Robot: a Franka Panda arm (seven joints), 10 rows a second.
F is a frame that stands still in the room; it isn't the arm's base.
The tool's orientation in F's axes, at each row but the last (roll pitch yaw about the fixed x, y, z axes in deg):
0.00 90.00 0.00
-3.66 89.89 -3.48
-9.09 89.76 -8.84
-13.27 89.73 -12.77
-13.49 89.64 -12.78
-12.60 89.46 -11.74
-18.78 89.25 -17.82
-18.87 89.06 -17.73
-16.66 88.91 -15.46
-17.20 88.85 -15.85
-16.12 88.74 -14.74
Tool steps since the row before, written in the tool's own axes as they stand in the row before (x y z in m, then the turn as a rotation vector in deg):
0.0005 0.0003 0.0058 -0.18 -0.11 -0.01
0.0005 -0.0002 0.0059 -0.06 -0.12 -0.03
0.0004 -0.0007 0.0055 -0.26 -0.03 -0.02
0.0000 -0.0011 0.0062 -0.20 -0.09 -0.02
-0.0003 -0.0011 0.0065 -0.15 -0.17 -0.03
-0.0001 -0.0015 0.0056 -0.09 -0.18 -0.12
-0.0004 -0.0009 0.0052 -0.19 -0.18 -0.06
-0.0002 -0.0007 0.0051 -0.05 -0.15 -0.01
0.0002 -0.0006 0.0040 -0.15 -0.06 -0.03
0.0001 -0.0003 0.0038 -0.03 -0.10 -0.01
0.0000 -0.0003 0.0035 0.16 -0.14 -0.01
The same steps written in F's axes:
0.0058 0.0003 -0.0005 -0.01 -0.11 0.18
0.0059 -0.0002 -0.0005 -0.03 -0.12 0.06
0.0055 -0.0007 -0.0004 -0.02 -0.03 0.26
0.0062 -0.0010 0.0000 -0.02 -0.09 0.20
0.0065 -0.0010 0.0003 -0.03 -0.17 0.15
0.0056 -0.0014 0.0002 -0.12 -0.18 0.09
0.0052 -0.0008 0.0005 -0.06 -0.18 0.19
0.0051 -0.0006 0.0003 -0.01 -0.15 0.05
0.0040 -0.0005 -0.0001 -0.03 -0.06 0.15
0.0038 -0.0002 0.0000 -0.01 -0.10 0.03
0.0035 -0.0002 0.0001 0.00 -0.14 -0.16

